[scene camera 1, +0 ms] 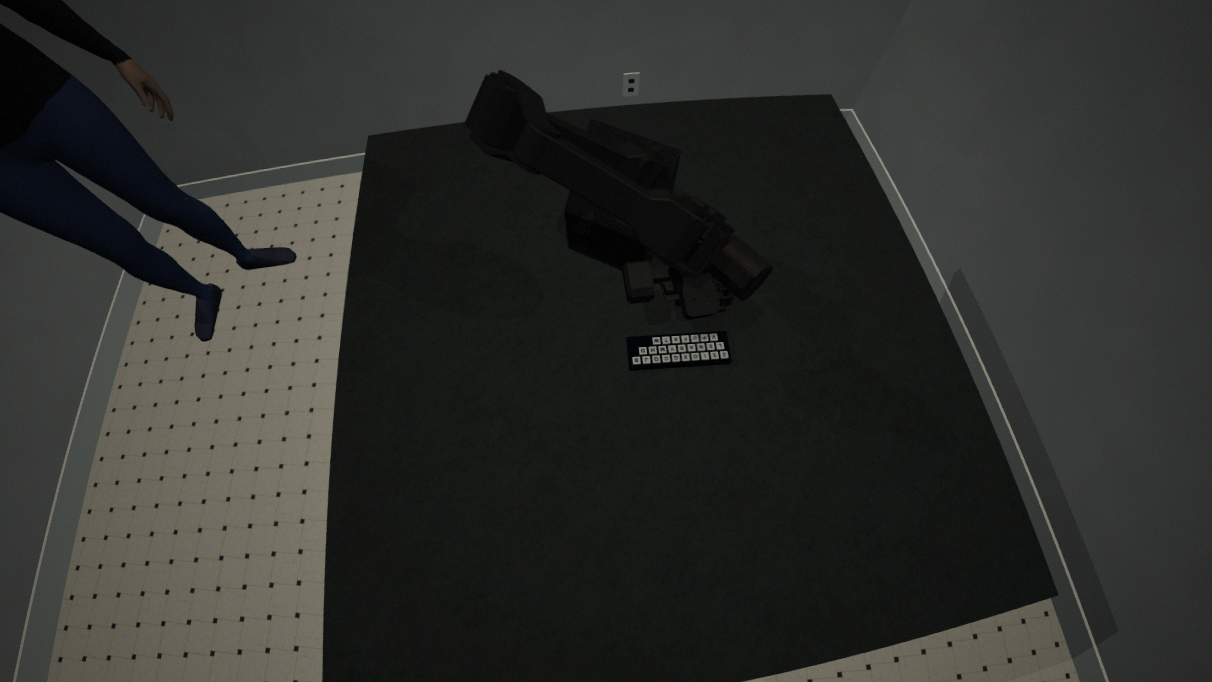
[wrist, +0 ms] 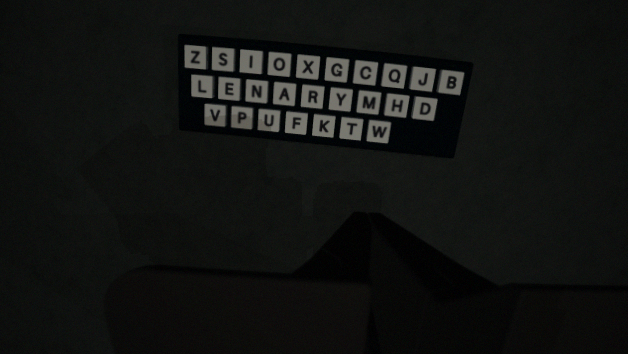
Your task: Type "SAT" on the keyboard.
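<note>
A small dark keyboard with white letter keys lies flat on the table, centre right in the scene view. In the wrist view, the S key is second in the top row, the A key is in the middle row, and the T key is in the bottom row beside W. My gripper is shut and empty, its fingertips together. In the wrist view the tips show below the keyboard, under T and W, apart from the keys. The height of the tips is hard to tell.
The dark table bears the black arm, which bends over from the back toward the keyboard. A person in blue trousers stands on the tiled floor left of the table. A wall outlet is behind. Faint shadows lie below the keyboard.
</note>
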